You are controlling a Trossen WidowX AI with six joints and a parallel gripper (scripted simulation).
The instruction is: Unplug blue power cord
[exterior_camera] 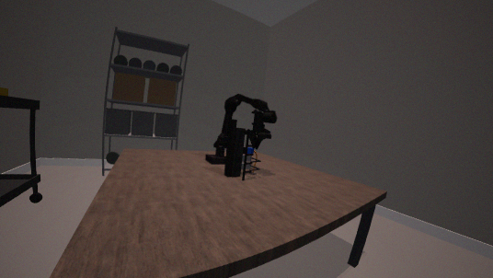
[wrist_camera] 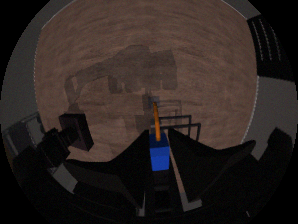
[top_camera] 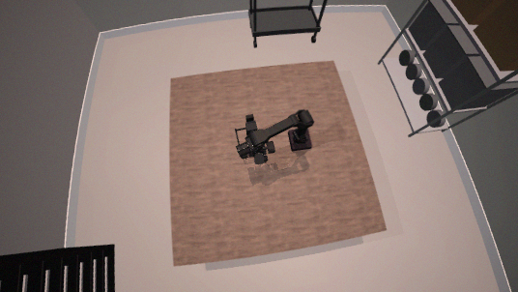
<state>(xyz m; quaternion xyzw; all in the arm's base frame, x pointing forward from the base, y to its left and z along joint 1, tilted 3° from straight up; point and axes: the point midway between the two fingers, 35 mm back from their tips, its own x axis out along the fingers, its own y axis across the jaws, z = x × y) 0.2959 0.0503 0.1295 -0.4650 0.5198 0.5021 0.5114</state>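
My gripper tip is now 60 mm to the left of the blue plug.
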